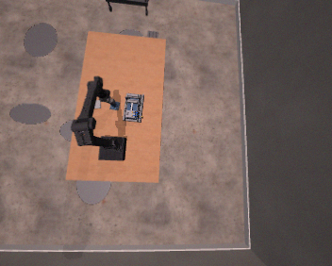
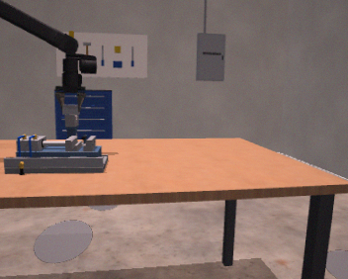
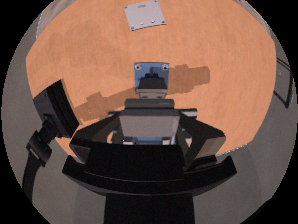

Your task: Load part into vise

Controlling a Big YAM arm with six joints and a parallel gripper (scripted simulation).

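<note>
The grey part is 1 cm to the left of my hand. Also, from my hand: vise: 20 cm to the right, 14 cm below, 2 cm ahead.
</note>
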